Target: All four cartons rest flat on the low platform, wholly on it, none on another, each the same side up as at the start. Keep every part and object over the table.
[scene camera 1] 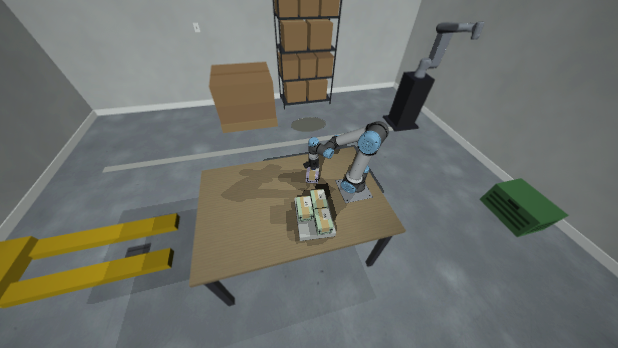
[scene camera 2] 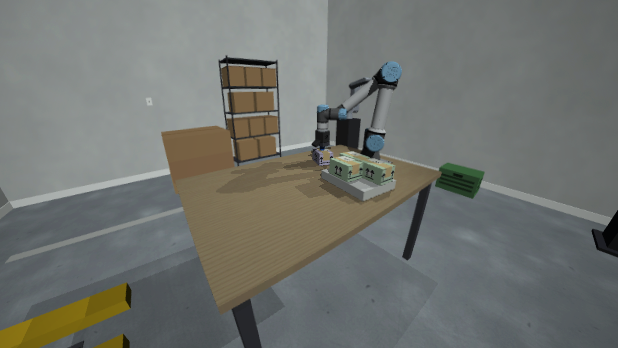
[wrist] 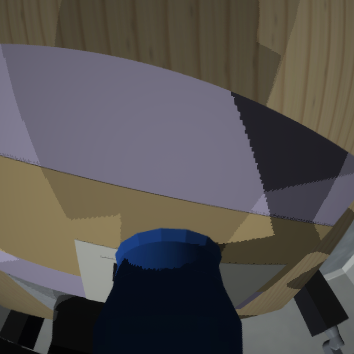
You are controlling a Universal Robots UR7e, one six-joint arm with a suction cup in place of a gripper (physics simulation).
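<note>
A lilac carton [scene camera 1: 312, 176] [scene camera 2: 323, 157] [wrist: 150, 135] with a tan band stands upright on the table beyond the platform. My suction cup [scene camera 1: 313, 169] [scene camera 2: 322, 148] [wrist: 168, 245] is down on its top and appears sealed on it; the cup hides part of the white label in the wrist view. Three green cartons stand upright on the low grey platform [scene camera 1: 308, 230] [scene camera 2: 358, 187]: one at the left [scene camera 1: 304, 208] [scene camera 2: 345, 169], one at the far right [scene camera 1: 318, 199] and one at the near right [scene camera 1: 324, 222] [scene camera 2: 378, 171]. The platform's near-left corner is bare.
The arm's base plate [scene camera 1: 356, 194] is on the table [scene camera 1: 240, 225] [scene camera 2: 260, 220], right of the lilac carton and the platform. A large brown box [scene camera 1: 243, 97] [scene camera 2: 197, 152], a shelf rack, a green crate [scene camera 1: 522, 206] [scene camera 2: 459, 180] and yellow forks [scene camera 1: 110, 235] are beyond the table.
</note>
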